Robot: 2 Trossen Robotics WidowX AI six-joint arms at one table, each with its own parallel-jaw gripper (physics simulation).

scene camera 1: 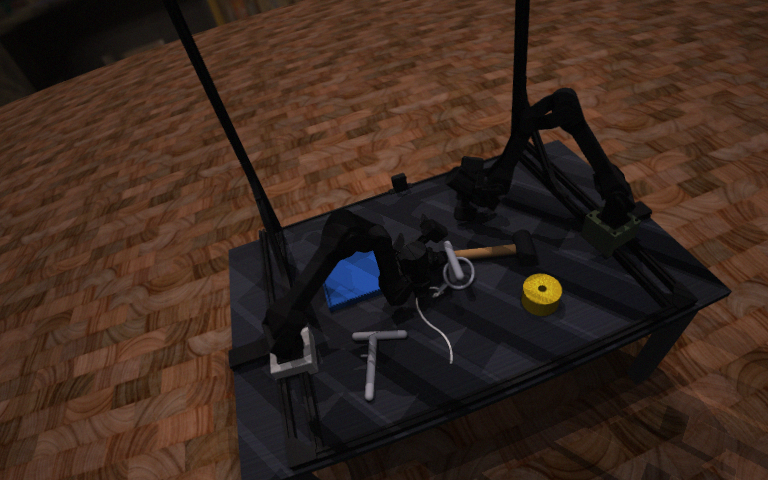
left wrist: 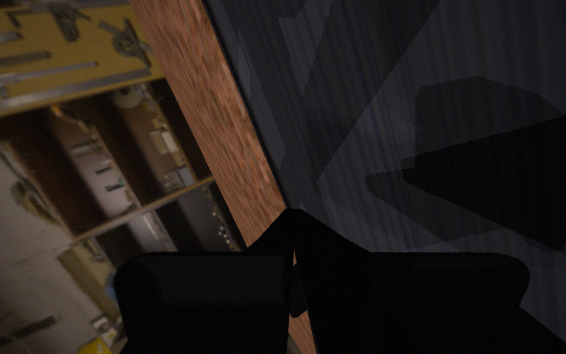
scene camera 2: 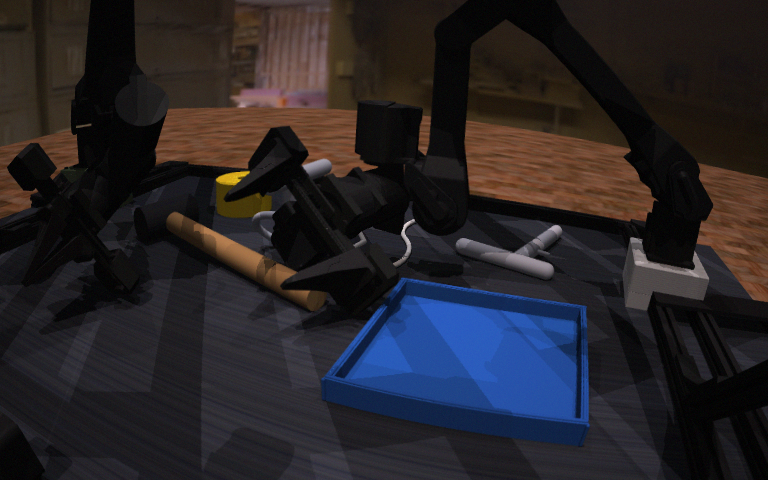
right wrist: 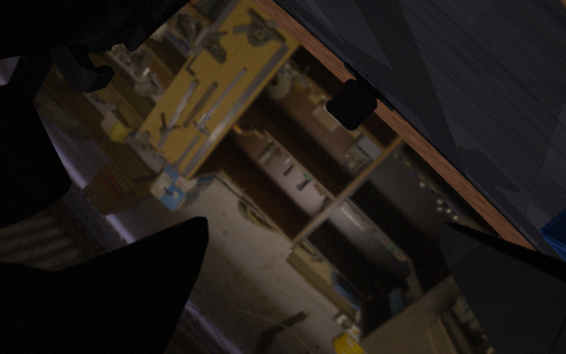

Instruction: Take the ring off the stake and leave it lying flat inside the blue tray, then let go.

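Pixels of known places: left gripper, fingertip midpoint: (left wrist: 292,216) (scene camera 2: 23,284); right gripper, fingertip midpoint: (scene camera 1: 412,224) (scene camera 2: 252,239) (right wrist: 324,231); left arm's base, link origin: (scene camera 1: 613,217); right arm's base, link origin: (scene camera 1: 289,349) (scene camera 2: 668,256).
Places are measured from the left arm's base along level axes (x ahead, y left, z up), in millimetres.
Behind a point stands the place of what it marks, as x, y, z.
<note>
A pale grey stake (scene camera 1: 451,259) @[440, -107, 26] (scene camera 2: 318,168) @[449, -86, 23] stands at the middle of the table. A pale ring (scene camera 1: 458,287) @[436, -87, -69] (scene camera 2: 256,221) @[386, -127, -34] lies low around it; in scene camera 2 the right gripper hides much of both. The blue tray (scene camera 1: 353,301) @[688, -201, -69] (scene camera 2: 453,416) @[627, -386, -68] holds nothing. My left gripper (scene camera 2: 28,281) @[229, -386, -27] (left wrist: 292,216) @[229, -386, -27] is shut and empty, low over the table beyond the hammer in scene camera 1. My right gripper (scene camera 1: 412,226) @[451, -289, 8] (scene camera 2: 255,242) @[451, -289, 8] (right wrist: 324,231) @[451, -289, 8] is open and empty, between the stake and the tray's side, its fingers pointing away from the stake.
A hammer (scene camera 1: 485,251) @[319, -132, -46] (scene camera 2: 243,257) @[397, -193, -52] lies beside the stake. A yellow cylinder (scene camera 1: 542,302) @[314, 83, -30] (scene camera 2: 242,204) @[304, 11, -59] stands right of it in scene camera 1. A white cord (scene camera 1: 434,327) @[548, -22, -74] and a grey T-shaped piece (scene camera 1: 370,367) @[729, -2, -60] (scene camera 2: 504,261) @[673, -84, -69] lie nearer the front. A black block (scene camera 1: 399,181) @[368, -532, -37] (right wrist: 352,105) @[367, -531, -48] is at the back edge.
</note>
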